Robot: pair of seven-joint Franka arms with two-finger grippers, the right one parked.
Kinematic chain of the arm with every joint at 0, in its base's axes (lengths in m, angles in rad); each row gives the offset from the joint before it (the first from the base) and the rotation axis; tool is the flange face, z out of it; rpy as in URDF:
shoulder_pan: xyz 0 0 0.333 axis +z
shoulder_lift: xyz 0 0 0 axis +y
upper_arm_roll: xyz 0 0 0.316 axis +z
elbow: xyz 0.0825 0 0 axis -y
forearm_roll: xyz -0.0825 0 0.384 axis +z
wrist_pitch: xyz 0 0 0 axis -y
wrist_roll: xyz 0.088 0 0 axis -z
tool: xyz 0 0 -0.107 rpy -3.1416 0 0
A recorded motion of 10 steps. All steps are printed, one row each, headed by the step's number.
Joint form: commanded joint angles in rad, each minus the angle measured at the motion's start. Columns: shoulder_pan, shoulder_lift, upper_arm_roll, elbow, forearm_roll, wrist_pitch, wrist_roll.
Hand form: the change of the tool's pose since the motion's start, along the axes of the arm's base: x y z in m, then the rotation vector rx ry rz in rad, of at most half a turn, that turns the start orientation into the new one. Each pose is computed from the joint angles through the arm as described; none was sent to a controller.
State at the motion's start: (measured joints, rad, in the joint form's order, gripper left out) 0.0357 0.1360 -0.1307 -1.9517 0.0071 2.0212 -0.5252
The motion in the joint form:
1: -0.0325 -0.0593 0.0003 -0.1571 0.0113 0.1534 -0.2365
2: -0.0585 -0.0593 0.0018 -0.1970 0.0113 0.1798 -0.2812
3: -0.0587 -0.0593 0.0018 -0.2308 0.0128 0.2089 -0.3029
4: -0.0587 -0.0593 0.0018 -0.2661 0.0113 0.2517 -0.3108
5: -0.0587 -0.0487 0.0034 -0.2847 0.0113 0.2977 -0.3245
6: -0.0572 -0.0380 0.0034 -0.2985 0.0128 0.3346 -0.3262
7: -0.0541 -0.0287 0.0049 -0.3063 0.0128 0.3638 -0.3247
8: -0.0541 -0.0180 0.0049 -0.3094 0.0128 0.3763 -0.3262
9: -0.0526 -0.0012 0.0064 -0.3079 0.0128 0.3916 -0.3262
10: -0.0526 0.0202 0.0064 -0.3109 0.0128 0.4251 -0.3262
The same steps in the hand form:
1: -0.0272 -0.0163 -0.0248 0.0189 -0.0566 0.1964
2: -0.0368 -0.0288 -0.0403 0.0232 -0.0437 0.2159
3: -0.0432 -0.0281 -0.0526 0.0261 -0.0394 0.2359
4: -0.0489 -0.0275 -0.0641 0.0229 -0.0461 0.2443
5: -0.0495 -0.0267 -0.0737 0.0171 -0.0619 0.2596
6: -0.0498 -0.0260 -0.0819 0.0130 -0.0737 0.2617
7: -0.0490 -0.0237 -0.0875 0.0084 -0.0850 0.2649
8: -0.0489 -0.0238 -0.0934 0.0073 -0.0834 0.2664
9: -0.0470 -0.0225 -0.1003 0.0053 -0.0829 0.2695
10: -0.0453 -0.0229 -0.1099 -0.0002 -0.0910 0.2698

